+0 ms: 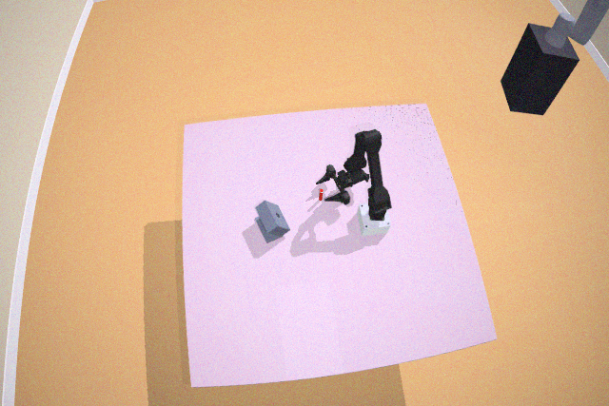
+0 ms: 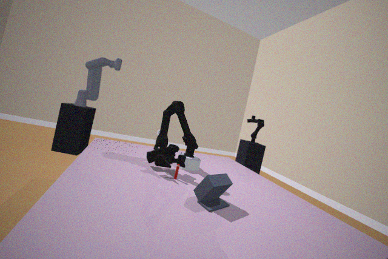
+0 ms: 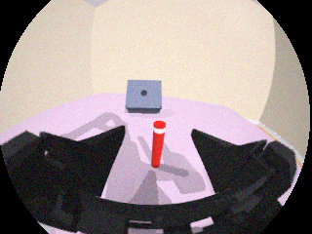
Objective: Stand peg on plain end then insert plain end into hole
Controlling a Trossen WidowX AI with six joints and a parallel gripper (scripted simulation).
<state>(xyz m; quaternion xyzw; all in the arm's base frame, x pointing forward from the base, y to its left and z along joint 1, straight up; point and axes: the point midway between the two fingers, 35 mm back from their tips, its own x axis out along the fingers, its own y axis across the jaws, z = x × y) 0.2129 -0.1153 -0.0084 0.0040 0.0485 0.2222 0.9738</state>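
My gripper tip is 10 mm above the red peg. Also, from my gripper tip: sloped panel (190 mm ahead, 140 mm to the left).
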